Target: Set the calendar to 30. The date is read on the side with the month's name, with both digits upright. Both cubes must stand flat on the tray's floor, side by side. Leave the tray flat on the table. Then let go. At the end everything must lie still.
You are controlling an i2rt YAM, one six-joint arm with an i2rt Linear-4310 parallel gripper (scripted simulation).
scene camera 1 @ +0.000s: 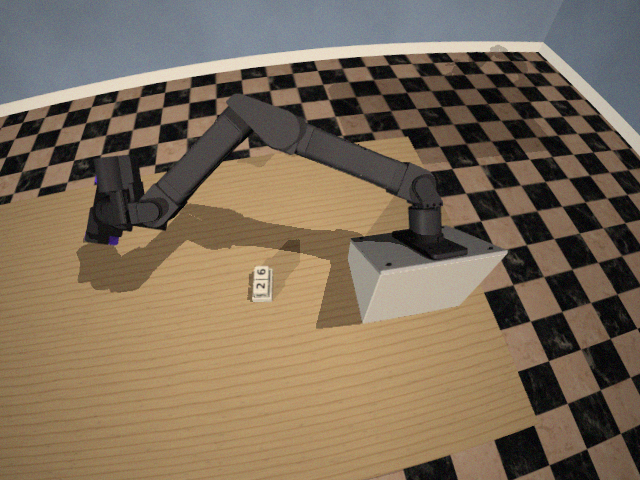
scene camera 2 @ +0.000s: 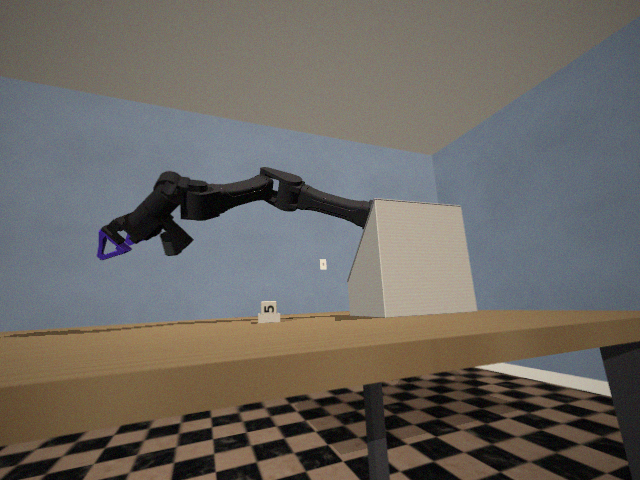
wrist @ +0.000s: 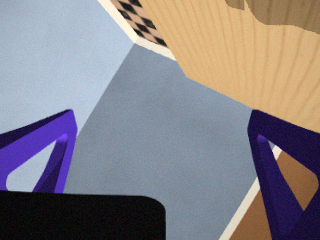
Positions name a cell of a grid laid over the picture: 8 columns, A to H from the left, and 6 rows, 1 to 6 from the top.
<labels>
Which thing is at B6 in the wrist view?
My gripper.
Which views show my gripper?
Scene camera 1, scene camera 2 and the wrist view: all of them.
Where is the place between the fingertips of my gripper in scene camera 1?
B3
</labels>
